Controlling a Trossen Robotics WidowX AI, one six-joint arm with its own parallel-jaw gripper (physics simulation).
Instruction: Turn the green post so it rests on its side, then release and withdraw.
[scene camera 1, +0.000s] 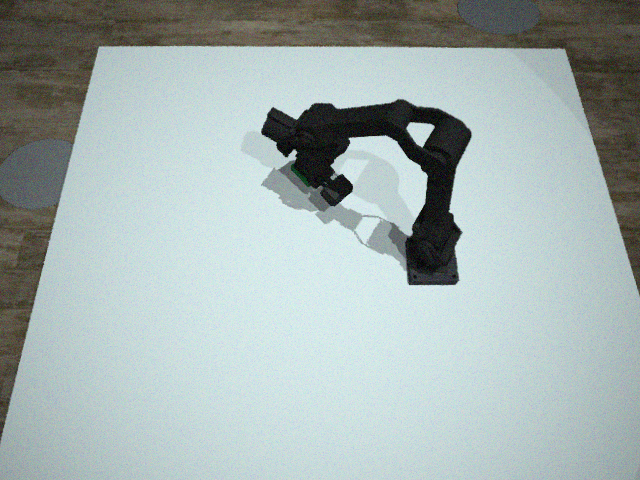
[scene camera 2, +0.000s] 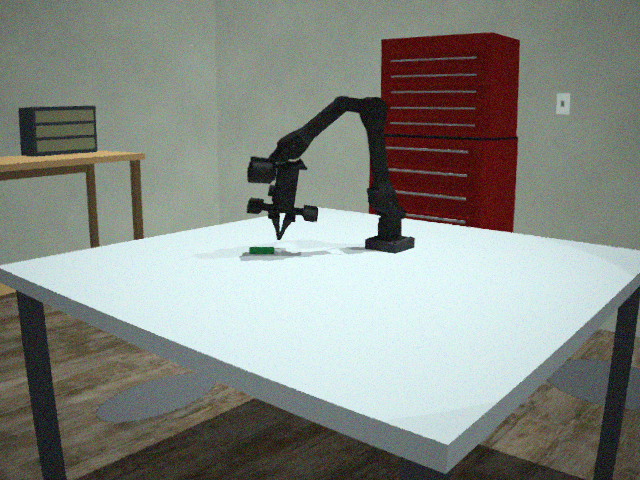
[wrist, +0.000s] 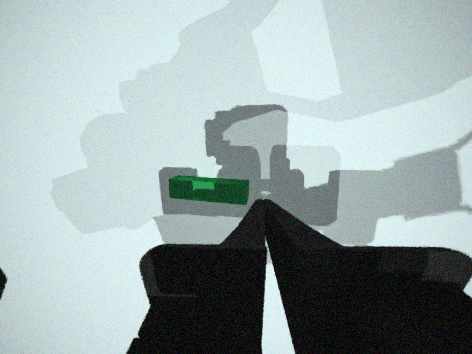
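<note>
The green post (scene camera 1: 300, 174) (scene camera 2: 261, 250) (wrist: 209, 191) lies on its side on the white table. In the first scene view most of it is hidden behind the gripper, and a green strip of it shows. In the wrist view its whole length shows, left of the fingertips. My gripper (scene camera 2: 279, 238) (wrist: 262, 205) is shut with nothing between its fingers. It points down, and its tips are a little above the table, near the right end of the post in the second scene view and apart from it. In the first scene view the fingertips are hidden.
The white table (scene camera 1: 258, 335) (scene camera 2: 361, 310) carries the arm's base (scene camera 1: 433, 273) (scene camera 2: 389, 243), to the right of the post. A red drawer cabinet (scene camera 2: 434, 93) stands behind the table. A wooden bench (scene camera 2: 118, 156) with a small drawer box (scene camera 2: 64, 130) stands at the back left.
</note>
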